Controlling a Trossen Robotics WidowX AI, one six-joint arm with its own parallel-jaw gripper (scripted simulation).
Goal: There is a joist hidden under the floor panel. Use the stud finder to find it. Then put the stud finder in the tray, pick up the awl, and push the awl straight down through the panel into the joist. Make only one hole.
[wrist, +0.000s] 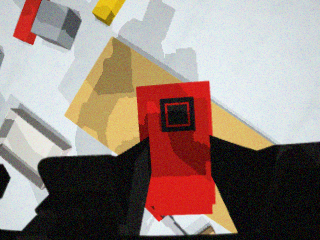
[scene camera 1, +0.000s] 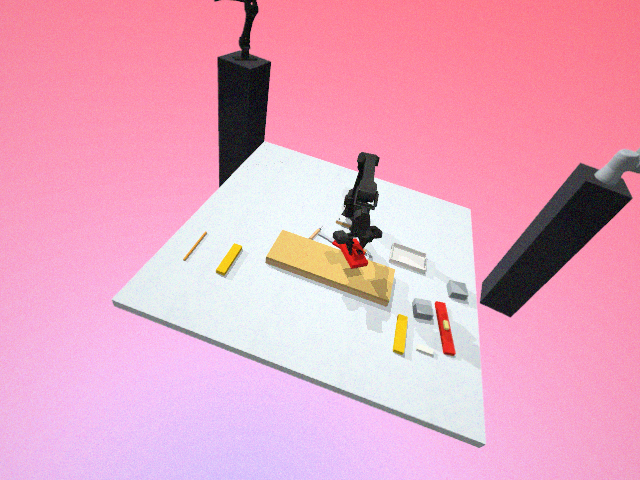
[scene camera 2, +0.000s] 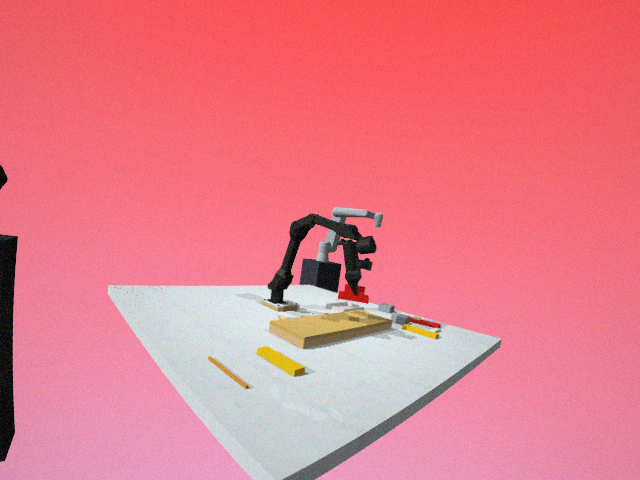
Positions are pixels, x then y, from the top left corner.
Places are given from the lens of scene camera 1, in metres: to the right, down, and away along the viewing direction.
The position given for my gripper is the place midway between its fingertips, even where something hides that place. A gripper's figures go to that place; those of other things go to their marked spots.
my gripper (scene camera 1: 354, 253): 0.14, 0.05, 1.33
white tray (scene camera 1: 401, 255): 0.38, 0.07, 1.59
